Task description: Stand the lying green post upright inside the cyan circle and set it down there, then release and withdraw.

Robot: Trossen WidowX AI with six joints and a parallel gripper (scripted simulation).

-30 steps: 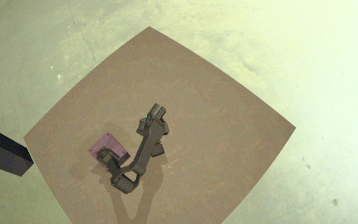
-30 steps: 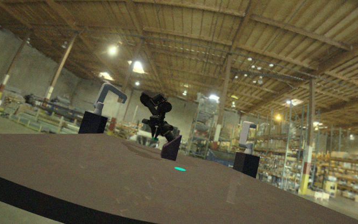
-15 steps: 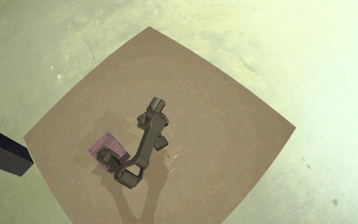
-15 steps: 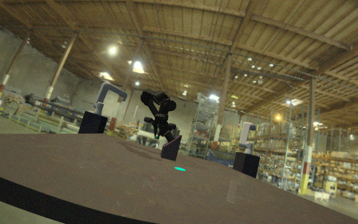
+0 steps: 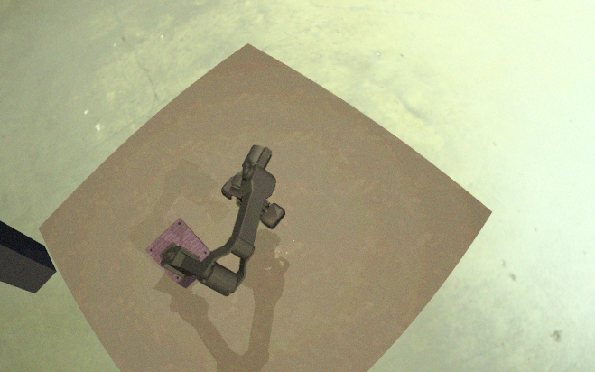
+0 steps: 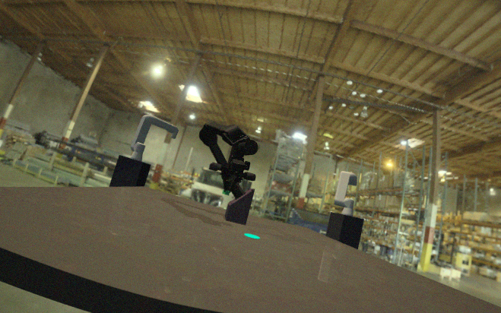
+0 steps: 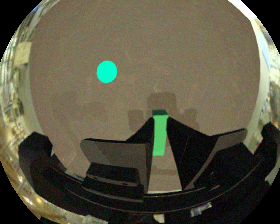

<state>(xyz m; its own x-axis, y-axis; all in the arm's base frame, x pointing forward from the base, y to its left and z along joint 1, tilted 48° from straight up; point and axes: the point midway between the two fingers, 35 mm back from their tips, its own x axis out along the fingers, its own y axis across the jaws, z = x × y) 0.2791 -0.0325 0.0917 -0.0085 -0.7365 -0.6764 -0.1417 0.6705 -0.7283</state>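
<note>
Right now the green post is 20 mm behind my gripper tip. Also, from my gripper tip: cyan circle (140 mm below, 130 mm to the left, 60 mm ahead).
</note>
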